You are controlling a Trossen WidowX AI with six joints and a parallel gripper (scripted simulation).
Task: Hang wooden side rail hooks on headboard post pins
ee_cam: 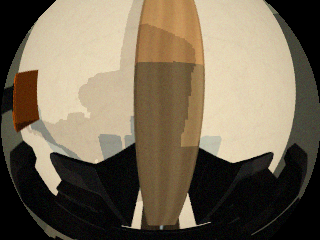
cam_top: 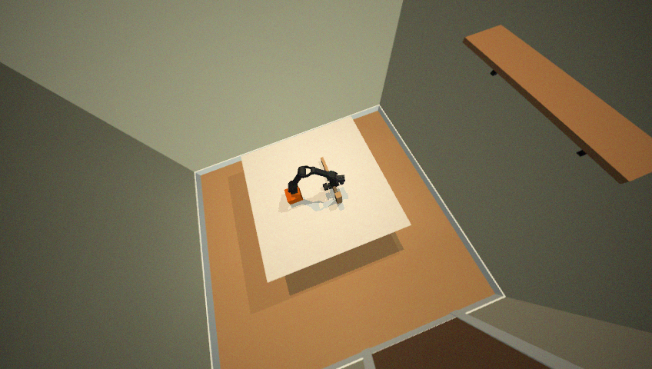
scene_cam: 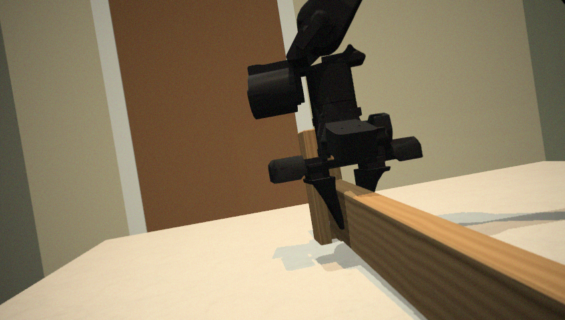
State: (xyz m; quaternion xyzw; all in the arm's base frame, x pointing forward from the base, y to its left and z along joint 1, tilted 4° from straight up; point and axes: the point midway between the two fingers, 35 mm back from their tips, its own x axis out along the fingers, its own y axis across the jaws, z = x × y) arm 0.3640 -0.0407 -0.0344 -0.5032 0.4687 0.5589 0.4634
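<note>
Right now my gripper tip is 13 cm to the left of the wooden headboard post, 4 cm below it and 2 cm short of it.
</note>
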